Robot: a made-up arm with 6 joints.
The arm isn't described. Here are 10 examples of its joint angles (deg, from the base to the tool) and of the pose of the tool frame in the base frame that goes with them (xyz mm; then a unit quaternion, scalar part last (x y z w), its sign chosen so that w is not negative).
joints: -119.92 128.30 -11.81 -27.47 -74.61 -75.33
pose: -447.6 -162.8 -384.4 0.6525 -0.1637 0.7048 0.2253
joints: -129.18 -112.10 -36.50 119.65 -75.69 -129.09
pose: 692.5 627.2 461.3 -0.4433 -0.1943 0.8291 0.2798
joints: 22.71 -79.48 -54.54 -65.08 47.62 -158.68
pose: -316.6 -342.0 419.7 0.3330 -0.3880 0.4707 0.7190
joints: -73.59 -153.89 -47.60 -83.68 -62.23 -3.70
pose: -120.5 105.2 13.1 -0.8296 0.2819 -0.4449 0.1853
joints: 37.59 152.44 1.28 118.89 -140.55 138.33
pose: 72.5 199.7 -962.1 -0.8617 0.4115 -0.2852 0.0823
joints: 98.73 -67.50 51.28 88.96 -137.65 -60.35
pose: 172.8 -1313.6 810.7 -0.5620 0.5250 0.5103 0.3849
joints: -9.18 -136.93 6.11 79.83 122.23 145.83
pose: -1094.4 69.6 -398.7 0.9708 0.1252 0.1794 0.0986
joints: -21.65 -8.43 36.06 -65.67 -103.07 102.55
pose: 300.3 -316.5 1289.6 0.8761 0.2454 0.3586 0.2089
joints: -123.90 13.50 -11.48 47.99 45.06 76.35
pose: -602.6 -490.8 1307.5 0.2779 -0.4264 -0.1120 0.8535
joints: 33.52 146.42 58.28 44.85 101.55 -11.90
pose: 799.8 225.1 -812.3 -0.9184 -0.1691 -0.0439 0.3549
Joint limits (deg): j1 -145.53..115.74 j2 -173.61..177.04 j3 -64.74..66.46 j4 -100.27..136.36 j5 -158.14..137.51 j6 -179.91..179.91
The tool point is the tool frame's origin. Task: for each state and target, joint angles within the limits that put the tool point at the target. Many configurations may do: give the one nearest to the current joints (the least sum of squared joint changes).
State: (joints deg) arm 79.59 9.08 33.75 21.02 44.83 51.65
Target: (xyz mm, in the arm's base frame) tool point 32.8 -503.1 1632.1
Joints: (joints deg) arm 65.06 -19.06 47.56 42.89 42.40 51.41
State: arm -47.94 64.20 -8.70 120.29 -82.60 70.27
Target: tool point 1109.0 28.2 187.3
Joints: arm -10.06 69.07 -21.87 134.80 -81.08 70.50
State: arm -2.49 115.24 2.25 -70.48 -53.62 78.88
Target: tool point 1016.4 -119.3 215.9
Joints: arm 7.49 65.37 29.70 -58.18 -52.48 80.49
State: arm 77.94 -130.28 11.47 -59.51 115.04 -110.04
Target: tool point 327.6 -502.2 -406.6
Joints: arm 103.30 -169.55 15.98 -47.05 114.95 -110.42
